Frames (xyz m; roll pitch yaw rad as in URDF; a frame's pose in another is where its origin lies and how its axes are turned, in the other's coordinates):
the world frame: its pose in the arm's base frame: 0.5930 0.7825 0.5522 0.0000 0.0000 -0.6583
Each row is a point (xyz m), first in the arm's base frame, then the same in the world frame.
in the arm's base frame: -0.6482 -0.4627 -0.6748
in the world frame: -0.2201 -1.7443 -1.2270
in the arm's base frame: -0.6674 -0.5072 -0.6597
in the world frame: -0.2080 -1.7913 -1.2119
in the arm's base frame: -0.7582 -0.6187 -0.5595
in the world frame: -0.2116 -1.9350 -1.1117
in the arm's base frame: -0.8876 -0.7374 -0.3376
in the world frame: -0.2414 -2.1081 -0.8898
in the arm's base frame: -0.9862 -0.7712 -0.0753
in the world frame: -0.2987 -2.1951 -0.6275
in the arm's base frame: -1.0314 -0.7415 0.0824
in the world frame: -0.3526 -2.1993 -0.4698
